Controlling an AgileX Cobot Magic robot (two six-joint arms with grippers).
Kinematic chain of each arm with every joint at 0, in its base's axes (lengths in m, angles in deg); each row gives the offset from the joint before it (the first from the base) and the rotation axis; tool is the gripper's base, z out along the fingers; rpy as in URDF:
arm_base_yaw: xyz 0 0 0.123 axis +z
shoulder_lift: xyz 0 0 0 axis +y
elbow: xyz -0.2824 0 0.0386 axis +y
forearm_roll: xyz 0.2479 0 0.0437 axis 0.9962 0 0.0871
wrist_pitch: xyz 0 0 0 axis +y
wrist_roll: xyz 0.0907 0 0.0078 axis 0.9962 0 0.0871
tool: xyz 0 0 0 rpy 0 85 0
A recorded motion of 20 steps. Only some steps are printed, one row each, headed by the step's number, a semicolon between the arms.
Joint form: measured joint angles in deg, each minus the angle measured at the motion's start. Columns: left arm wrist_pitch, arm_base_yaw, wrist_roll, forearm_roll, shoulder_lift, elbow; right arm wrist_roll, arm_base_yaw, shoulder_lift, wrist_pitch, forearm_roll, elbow.
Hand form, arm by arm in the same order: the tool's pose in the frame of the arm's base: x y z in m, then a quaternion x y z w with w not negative. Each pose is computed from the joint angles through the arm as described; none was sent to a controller.
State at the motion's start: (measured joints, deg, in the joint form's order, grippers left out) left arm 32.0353 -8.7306 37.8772 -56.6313 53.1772 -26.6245; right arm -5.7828 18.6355 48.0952 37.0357 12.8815 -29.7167
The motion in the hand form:
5: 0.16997 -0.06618 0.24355 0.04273 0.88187 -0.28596 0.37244; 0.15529 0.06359 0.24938 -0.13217 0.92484 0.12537 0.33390
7: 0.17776 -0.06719 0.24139 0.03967 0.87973 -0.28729 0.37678; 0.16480 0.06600 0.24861 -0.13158 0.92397 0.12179 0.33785
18: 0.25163 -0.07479 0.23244 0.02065 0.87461 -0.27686 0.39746; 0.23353 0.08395 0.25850 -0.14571 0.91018 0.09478 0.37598
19: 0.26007 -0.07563 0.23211 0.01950 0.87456 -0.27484 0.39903; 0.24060 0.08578 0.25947 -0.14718 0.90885 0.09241 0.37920
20: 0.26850 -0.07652 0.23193 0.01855 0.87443 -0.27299 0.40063; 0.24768 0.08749 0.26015 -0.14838 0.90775 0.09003 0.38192
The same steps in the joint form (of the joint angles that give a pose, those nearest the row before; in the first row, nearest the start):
5: -3.23 0.00 7.48 -7.60 3.50 -0.15; -0.31 0.00 5.22 -5.40 -0.03 -0.94
7: -4.34 0.00 11.72 -11.76 5.71 -0.55; -0.46 0.00 7.70 -7.41 -0.23 -1.82
18: -9.01 0.00 33.64 -32.99 23.76 -10.26; -1.22 -0.10 22.95 -15.93 -3.50 -12.72
19: -9.31 0.00 34.61 -33.90 25.54 -11.77; -1.25 -0.14 24.41 -16.45 -3.85 -14.00
20: -9.59 0.00 35.36 -34.60 27.27 -13.33; -1.27 -0.22 25.88 -16.92 -4.19 -15.29

